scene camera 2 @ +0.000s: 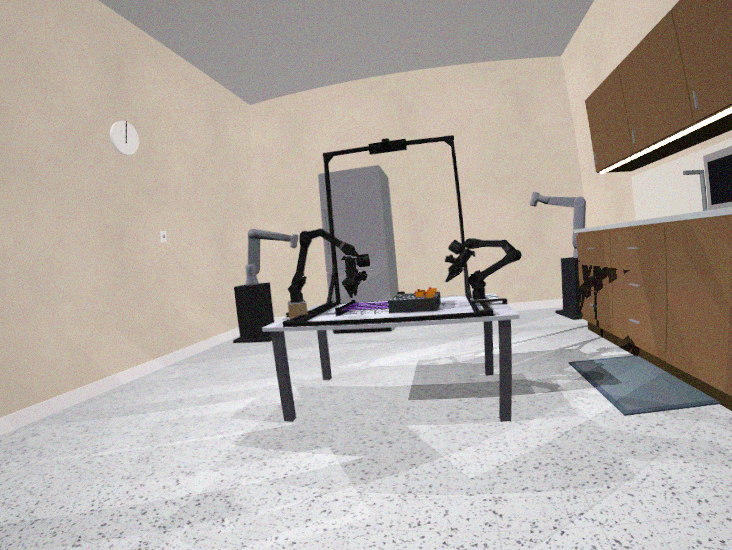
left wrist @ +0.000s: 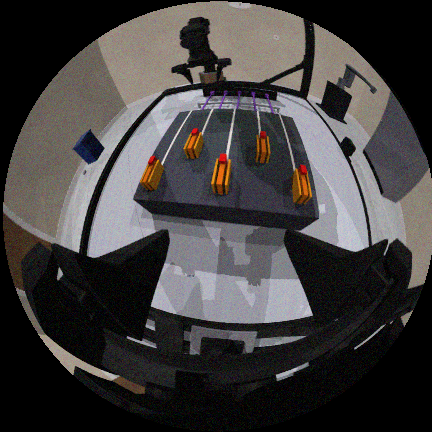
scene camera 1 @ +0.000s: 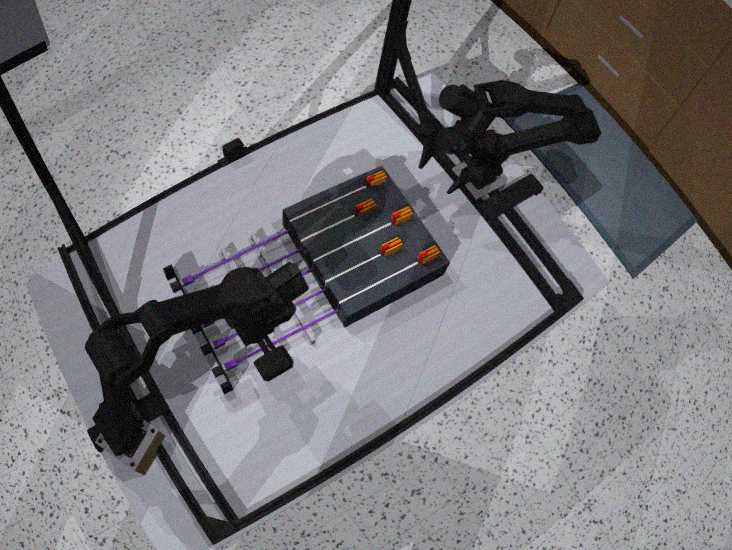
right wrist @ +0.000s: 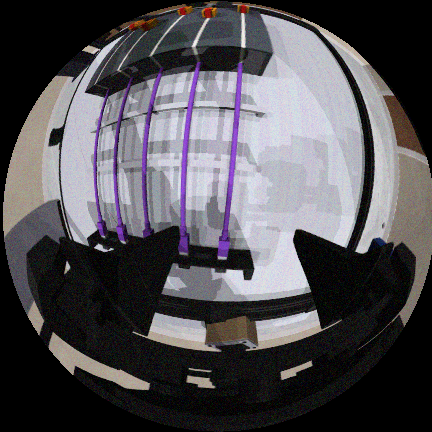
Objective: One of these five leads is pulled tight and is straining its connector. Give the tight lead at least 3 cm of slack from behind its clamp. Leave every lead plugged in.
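Seen in the pictures: left gripper, fingertip midpoint: [scene camera 2: 446, 281] [left wrist: 228, 235] [scene camera 1: 433, 180]; right gripper, fingertip midpoint: [scene camera 2: 353, 296] [left wrist: 204, 82] [scene camera 1: 254, 344] [right wrist: 239, 234]; left arm's base at its link origin: [scene camera 2: 479, 298] [left wrist: 220, 352]; right arm's base at its link origin: [scene camera 2: 296, 301] [left wrist: 209, 71] [scene camera 1: 126, 436] [right wrist: 232, 347].
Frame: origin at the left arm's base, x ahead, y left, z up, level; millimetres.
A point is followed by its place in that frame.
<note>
Several purple leads [right wrist: 232, 150] {x 613, y 114, z 3 mm} [scene camera 1: 236, 255] {x 602, y -95, z 3 mm} run side by side from a black connector strip [right wrist: 240, 260] {x 751, y 135, z 4 mm} to a dark box [scene camera 1: 396, 292] {x 363, y 157, z 30 mm} [left wrist: 225, 212] {x 224, y 16, z 21 mm} [right wrist: 220, 55]. Their plugs sit at the strip; one finger hides part of it in the right wrist view. White lines continue over the box to staggered orange clamps [scene camera 1: 427, 254] {x 276, y 131, z 72 mm} [left wrist: 221, 175] {x 253, y 21, z 66 mm} [right wrist: 209, 12] with red tips. I cannot tell which lead is tight. My right gripper [right wrist: 239, 234] {x 673, y 119, z 71 mm} is open and empty, above the lead area near the strip. My left gripper [left wrist: 228, 235] {x 174, y 5, z 107 mm} [scene camera 1: 435, 178] {x 174, y 5, z 107 mm} is open and empty, beyond the box's clamp side.
Thin pale rails [right wrist: 215, 108] {x 559, y 93, z -7 mm} cross beneath the leads. A black frame [scene camera 1: 384, 434] {x 542, y 390, z -4 mm} borders the table, with a tall post [scene camera 1: 393, 47] {x 62, y -328, z 180 mm} near the left arm. The right arm [scene camera 1: 183, 307] {x 776, y 131, z 423 mm} reaches over the strip and hides the middle leads in scene camera 1.
</note>
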